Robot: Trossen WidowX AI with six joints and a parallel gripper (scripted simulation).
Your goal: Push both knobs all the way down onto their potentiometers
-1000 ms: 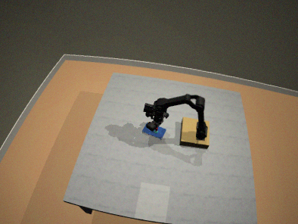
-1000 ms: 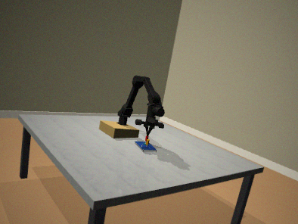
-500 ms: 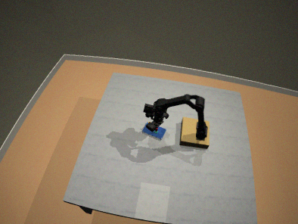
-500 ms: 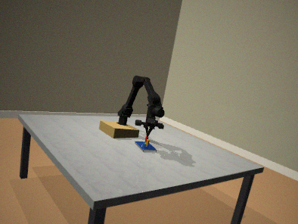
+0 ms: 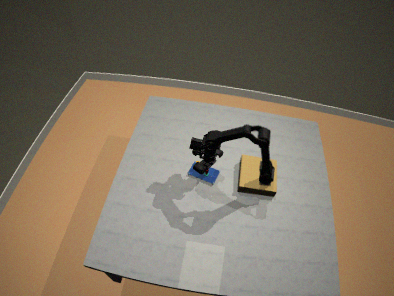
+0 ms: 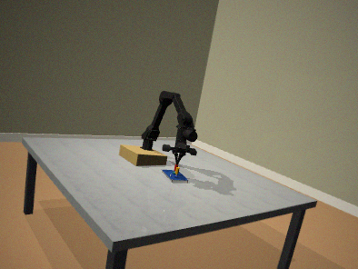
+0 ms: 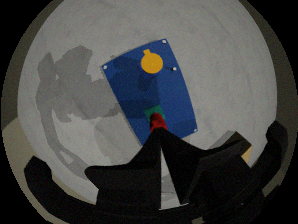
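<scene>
Now: gripper tip 10 mm above the red knob. From my gripper tip the other things lie so: yellow knob: 60 mm ahead, 40 mm to the right, 10 mm below.
</scene>
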